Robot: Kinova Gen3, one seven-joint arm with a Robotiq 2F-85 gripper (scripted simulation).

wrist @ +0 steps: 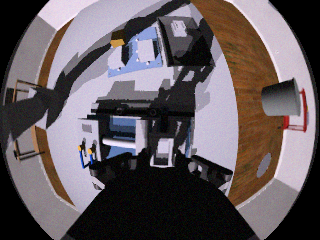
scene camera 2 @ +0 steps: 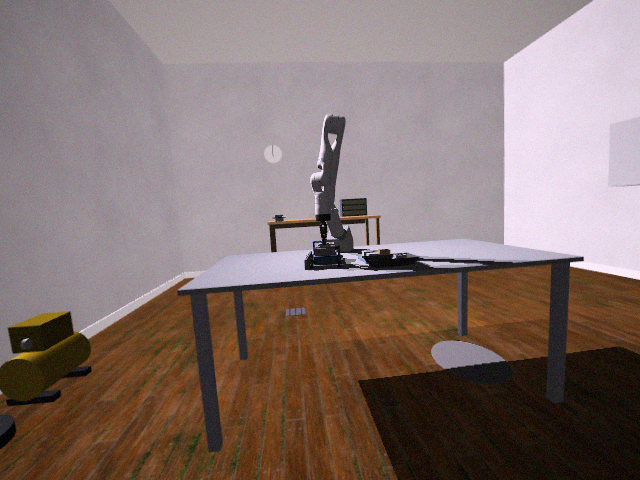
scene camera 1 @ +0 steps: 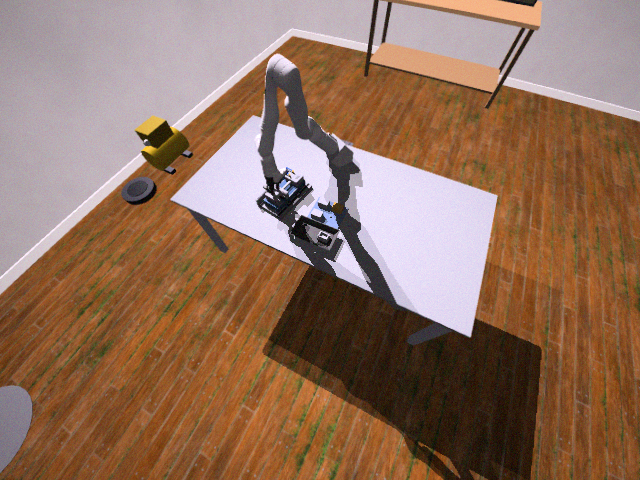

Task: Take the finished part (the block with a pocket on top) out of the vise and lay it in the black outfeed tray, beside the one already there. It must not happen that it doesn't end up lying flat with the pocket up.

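A blue mat and the gripper appear in the pictures.
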